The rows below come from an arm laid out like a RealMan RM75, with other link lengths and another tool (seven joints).
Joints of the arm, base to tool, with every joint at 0 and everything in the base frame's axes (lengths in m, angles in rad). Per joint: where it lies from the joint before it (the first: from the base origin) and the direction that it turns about. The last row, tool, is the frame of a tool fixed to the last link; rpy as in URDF.
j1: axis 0 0 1 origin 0 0 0.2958
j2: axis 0 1 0 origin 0 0 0
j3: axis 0 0 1 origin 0 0 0.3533
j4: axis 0 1 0 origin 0 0 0
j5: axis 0 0 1 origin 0 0 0.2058
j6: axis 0 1 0 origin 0 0 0
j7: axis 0 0 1 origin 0 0 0.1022
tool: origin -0.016 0.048 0.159 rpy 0 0.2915 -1.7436
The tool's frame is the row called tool.
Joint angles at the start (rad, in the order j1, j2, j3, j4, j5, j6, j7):
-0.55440, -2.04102, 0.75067, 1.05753, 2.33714, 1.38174, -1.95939
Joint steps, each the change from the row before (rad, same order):
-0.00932, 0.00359, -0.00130, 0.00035, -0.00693, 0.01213, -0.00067
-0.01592, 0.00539, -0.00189, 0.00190, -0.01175, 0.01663, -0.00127
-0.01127, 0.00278, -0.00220, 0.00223, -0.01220, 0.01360, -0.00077
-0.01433, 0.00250, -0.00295, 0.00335, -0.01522, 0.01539, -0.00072
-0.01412, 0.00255, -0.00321, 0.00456, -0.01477, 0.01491, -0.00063
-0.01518, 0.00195, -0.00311, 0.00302, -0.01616, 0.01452, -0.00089
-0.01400, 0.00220, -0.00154, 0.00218, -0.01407, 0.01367, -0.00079
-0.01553, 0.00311, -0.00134, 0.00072, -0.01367, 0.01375, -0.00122
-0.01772, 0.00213, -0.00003, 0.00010, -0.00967, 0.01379, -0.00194
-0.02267, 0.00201, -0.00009, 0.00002, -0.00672, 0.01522, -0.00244
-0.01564, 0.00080, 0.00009, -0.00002, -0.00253, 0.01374, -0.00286
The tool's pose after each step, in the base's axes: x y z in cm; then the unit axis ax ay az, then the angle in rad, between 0 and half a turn. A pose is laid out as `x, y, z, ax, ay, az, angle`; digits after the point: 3 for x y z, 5 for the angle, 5 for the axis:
-32.595, 44.563, -4.021, -0.30050, -0.90733, -0.29403, 2.63313
-31.593, 44.907, -3.782, -0.30853, -0.90445, -0.29458, 2.65147
-30.736, 45.119, -3.632, -0.31425, -0.90213, -0.29566, 2.66929
-29.636, 45.397, -3.458, -0.32156, -0.89889, -0.29765, 2.69134
-28.551, 45.671, -3.245, -0.32916, -0.89534, -0.30002, 2.71213
-27.381, 45.930, -3.078, -0.33671, -0.89177, -0.30226, 2.73543
-26.337, 46.116, -2.939, -0.34419, -0.88858, -0.30325, 2.75611
-25.268, 46.311, -2.784, -0.35199, -0.88536, -0.30372, 2.77677
-24.178, 46.479, -2.726, -0.36071, -0.88231, -0.30233, 2.79580
-22.926, 46.688, -2.694, -0.37155, -0.87867, -0.29981, 2.81465
-22.090, 46.712, -2.731, -0.37895, -0.87684, -0.29589, 2.82805

